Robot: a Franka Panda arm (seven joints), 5 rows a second.
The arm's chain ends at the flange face. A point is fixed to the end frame.
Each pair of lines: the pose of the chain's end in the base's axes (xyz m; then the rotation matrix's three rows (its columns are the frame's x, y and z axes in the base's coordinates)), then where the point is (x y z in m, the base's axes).
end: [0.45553 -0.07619 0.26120], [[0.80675 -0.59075 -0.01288], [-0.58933 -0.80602 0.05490], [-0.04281 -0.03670 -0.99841]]
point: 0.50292 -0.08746 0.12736
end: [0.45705 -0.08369 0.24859], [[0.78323 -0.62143 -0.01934], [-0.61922 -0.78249 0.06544], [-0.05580 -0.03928 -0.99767]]
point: 0.50282 -0.09540 0.11422
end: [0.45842 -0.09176 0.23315], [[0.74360 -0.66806 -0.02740], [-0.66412 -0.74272 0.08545], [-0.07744 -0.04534 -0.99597]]
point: 0.50177 -0.10365 0.09800
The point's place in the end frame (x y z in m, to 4 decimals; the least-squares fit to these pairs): 0.0506 -0.0140 0.1324
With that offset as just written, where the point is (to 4 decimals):
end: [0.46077 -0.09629 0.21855], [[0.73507 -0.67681 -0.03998], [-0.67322 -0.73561 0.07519], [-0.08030 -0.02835 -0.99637]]
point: 0.5021 -0.1101 0.0830
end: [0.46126 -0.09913 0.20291], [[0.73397 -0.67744 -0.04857], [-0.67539 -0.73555 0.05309], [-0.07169 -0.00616 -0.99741]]
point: 0.5015 -0.1160 0.0673
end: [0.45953 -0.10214 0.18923], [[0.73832 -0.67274 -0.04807], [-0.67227 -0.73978 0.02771], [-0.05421 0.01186 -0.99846]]
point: 0.4999 -0.1221 0.0541
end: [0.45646 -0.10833 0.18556], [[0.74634 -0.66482 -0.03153], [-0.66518 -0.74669 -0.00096], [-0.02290 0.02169 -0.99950]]
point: 0.4994 -0.1317 0.0518
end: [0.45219 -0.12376 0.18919], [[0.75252 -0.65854 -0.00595], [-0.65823 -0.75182 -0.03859], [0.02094 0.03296 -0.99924]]
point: 0.4987 -0.1517 0.0575
